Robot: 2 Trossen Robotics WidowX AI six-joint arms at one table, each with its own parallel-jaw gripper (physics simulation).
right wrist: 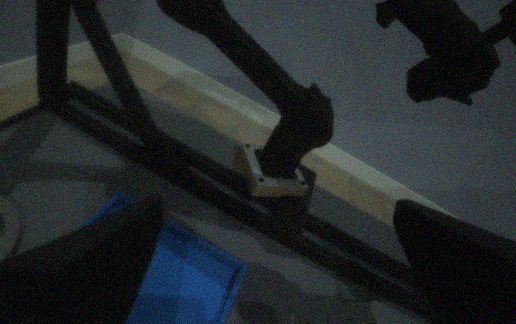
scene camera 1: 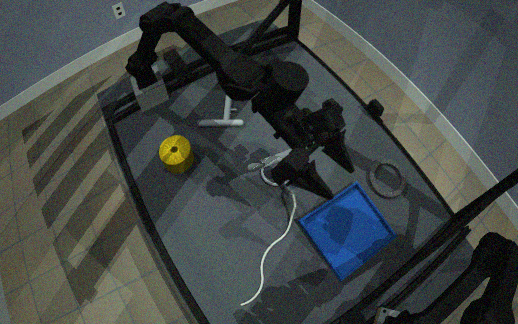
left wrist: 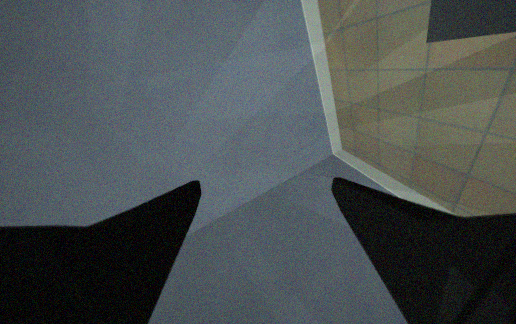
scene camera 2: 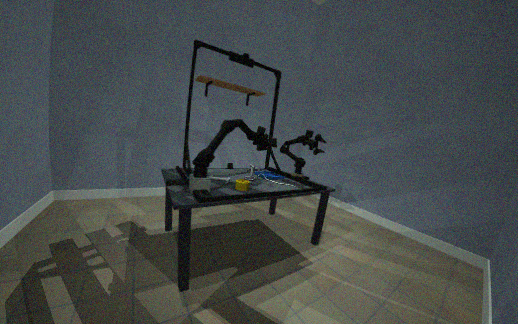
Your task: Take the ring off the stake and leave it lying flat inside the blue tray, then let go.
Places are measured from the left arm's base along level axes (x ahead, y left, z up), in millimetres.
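Where they show: left gripper, between the fingertips: (right wrist: 501,88) (left wrist: 266,185) (scene camera 2: 325,147); right gripper, between the fingertips: (right wrist: 280,210) (scene camera 1: 343,184) (scene camera 2: 272,148); left arm's base, origin of its link: (right wrist: 274,164) (scene camera 2: 297,173); right arm's base, origin of its link: (scene camera 1: 146,79) (scene camera 2: 199,176).
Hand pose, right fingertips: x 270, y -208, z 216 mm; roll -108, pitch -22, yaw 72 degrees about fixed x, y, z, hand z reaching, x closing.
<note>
Each offset is from my right fingertips to the top centre of the thing. "*": to the spot under its first point.
The pale stake {dz -148, dx +155, dy -87 mm} (scene camera 1: 272,159) (scene camera 2: 252,171) stands near the middle of the table, partly behind the right gripper in scene camera 1. A pale arc {* dz -250, dx +165, dy -72 mm} (scene camera 1: 267,180) shows beside it; whether this is the ring or part of the cord I cannot tell. The blue tray {dz -240, dx -80, dy -18 mm} (scene camera 1: 376,209) (scene camera 2: 270,175) (right wrist: 236,272) shows no ring in it. My right gripper (scene camera 1: 342,184) (right wrist: 280,210) is open and empty, above the table by the tray's upper edge in scene camera 1. My left gripper (scene camera 2: 323,146) (left wrist: 266,185) is open and empty, raised at the far right of scene camera 2.
A grey ring {dz -247, dx -150, dy -202 mm} (scene camera 1: 387,194) (right wrist: 15,232) lies flat beyond the tray. A white cord {* dz -257, dx +94, dy +140 mm} (scene camera 1: 262,265) runs beside the tray. A yellow cylinder {dz -212, dx +419, dy -45 mm} (scene camera 1: 176,154) (scene camera 2: 242,185) and a white T-shaped pipe {dz -242, dx +383, dy -259 mm} (scene camera 1: 220,122) lie to the left. Dark frame rails border the table.
</note>
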